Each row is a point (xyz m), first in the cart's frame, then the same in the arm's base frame.
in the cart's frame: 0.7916 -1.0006 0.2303
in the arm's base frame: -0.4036 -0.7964 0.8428
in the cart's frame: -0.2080 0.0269 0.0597
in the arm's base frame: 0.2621 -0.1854 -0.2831
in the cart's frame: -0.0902 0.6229 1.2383
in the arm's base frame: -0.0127 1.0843 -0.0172
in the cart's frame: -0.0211 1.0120 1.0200
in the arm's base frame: 0.4301 1.1704 -0.0356
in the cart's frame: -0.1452 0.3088 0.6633
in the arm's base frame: 0.1045 0.4494 -0.1418
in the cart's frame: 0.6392 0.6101 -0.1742
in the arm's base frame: 1.0225 -0.0354 0.4324
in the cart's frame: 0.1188 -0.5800 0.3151
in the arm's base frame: -0.2839 -0.4124 0.1536
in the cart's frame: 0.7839 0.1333 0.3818
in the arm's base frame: 0.3456 0.0611 0.7324
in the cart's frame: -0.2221 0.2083 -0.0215
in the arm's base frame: 0.4458 -0.1267 -0.3330
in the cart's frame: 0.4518 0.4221 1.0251
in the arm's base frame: 0.0855 0.7564 0.4950
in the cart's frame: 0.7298 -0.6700 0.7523
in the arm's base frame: -0.4994 -0.1828 0.8416
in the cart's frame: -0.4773 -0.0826 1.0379
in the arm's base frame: -0.4938 0.4969 -0.3507
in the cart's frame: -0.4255 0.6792 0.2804
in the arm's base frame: 0.5641 0.4225 -0.5296
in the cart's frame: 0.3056 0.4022 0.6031
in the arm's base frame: 0.3065 0.4354 0.2759
